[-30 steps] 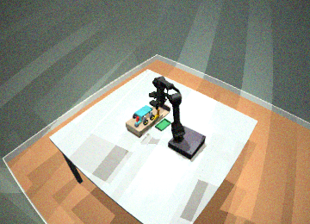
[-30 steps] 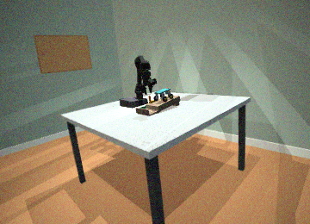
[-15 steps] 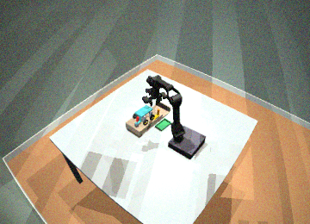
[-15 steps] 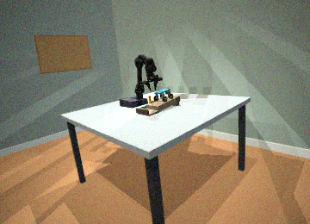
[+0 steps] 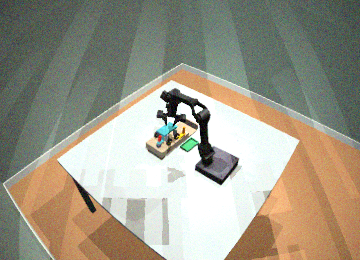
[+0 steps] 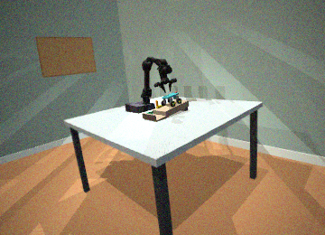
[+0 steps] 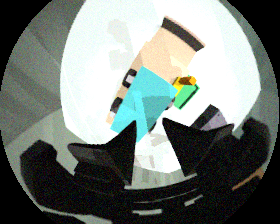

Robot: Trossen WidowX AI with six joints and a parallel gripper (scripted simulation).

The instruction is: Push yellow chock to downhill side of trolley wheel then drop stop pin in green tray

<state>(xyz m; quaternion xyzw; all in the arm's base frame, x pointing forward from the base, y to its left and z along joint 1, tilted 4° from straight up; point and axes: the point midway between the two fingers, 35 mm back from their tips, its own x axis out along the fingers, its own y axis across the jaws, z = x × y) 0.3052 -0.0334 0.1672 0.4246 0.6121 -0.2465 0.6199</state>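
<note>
My gripper tip is 11 cm to the right of the red-headed stop pin and 5 cm above it. Round my gripper tip: yellow chock: 9 cm below, 7 cm to the right, 5 cm behind; then trolley: 7 cm below, 2 cm ahead, 1 cm to the left.
</note>
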